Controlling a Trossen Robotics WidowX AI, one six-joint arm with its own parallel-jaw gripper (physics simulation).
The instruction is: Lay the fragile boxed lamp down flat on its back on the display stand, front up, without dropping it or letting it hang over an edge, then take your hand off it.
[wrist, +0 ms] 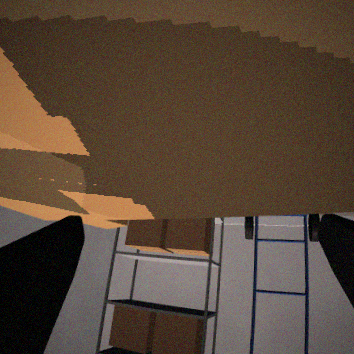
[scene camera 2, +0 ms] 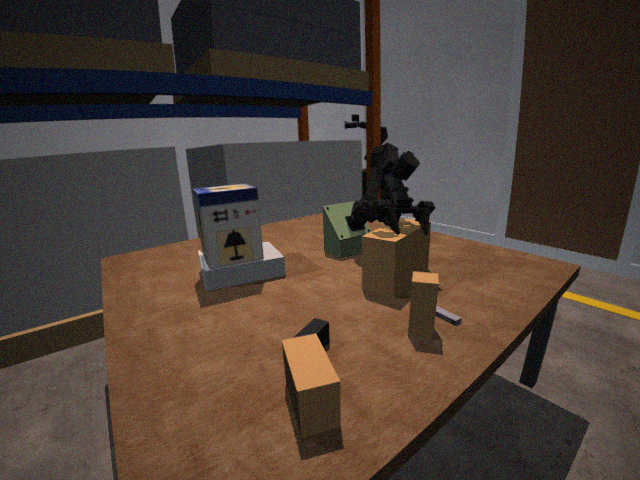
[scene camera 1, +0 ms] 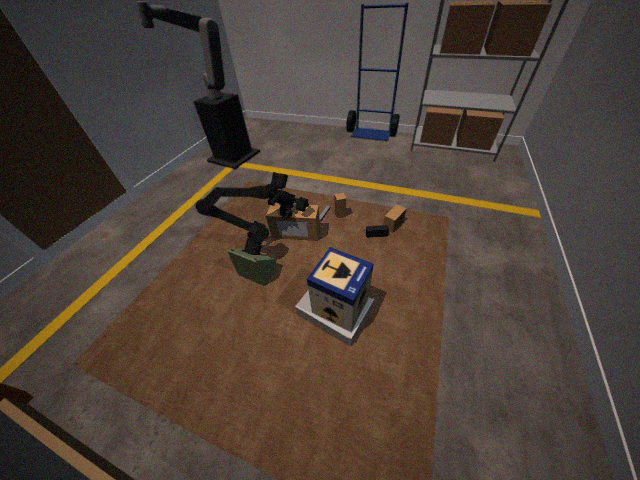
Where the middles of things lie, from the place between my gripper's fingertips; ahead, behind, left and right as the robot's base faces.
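Scene:
With the stand [scene camera 2: 273, 265] as the reference, my hand is 12 cm above it, and it is also 38 cm short of the stand and 39 cm to the left of it.

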